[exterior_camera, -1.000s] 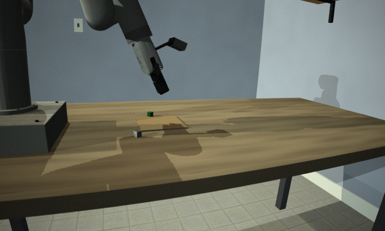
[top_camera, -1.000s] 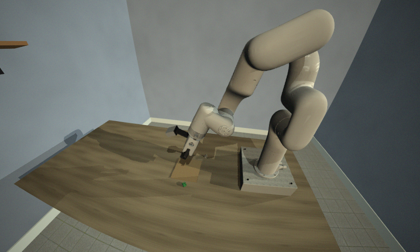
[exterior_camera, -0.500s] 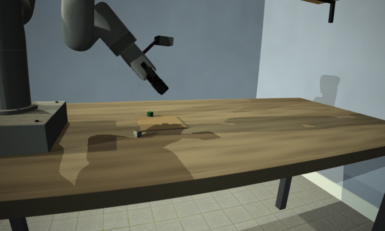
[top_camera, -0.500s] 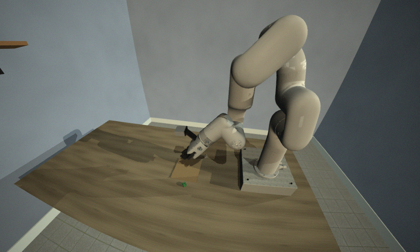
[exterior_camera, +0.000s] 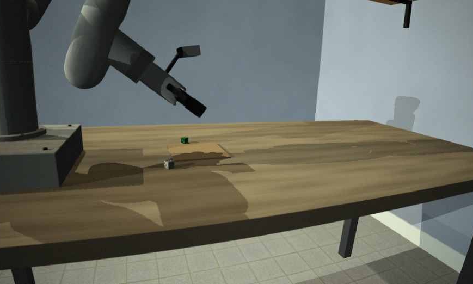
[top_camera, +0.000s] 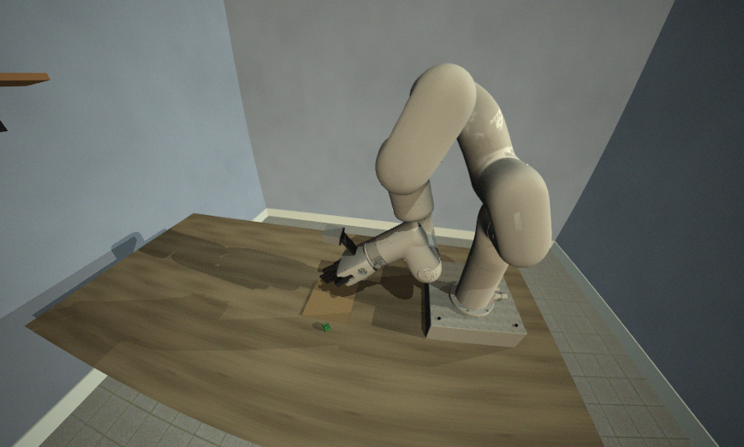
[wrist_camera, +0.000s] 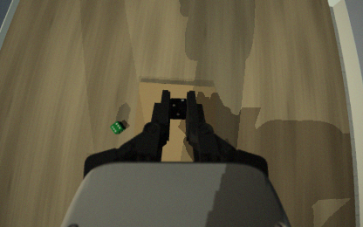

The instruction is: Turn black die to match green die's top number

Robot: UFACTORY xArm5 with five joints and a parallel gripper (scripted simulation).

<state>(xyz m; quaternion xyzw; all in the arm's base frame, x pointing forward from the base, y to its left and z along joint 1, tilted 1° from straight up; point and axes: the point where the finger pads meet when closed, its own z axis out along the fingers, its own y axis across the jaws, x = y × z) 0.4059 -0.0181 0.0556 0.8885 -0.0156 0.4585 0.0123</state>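
My gripper is now 12 cm above the tan mat. From my hand the other things lie so: green die (10 cm to the left, 11 cm below); then black die (1 cm ahead, 1 cm below); then white die (9 cm behind, 10 cm to the right, 11 cm below).
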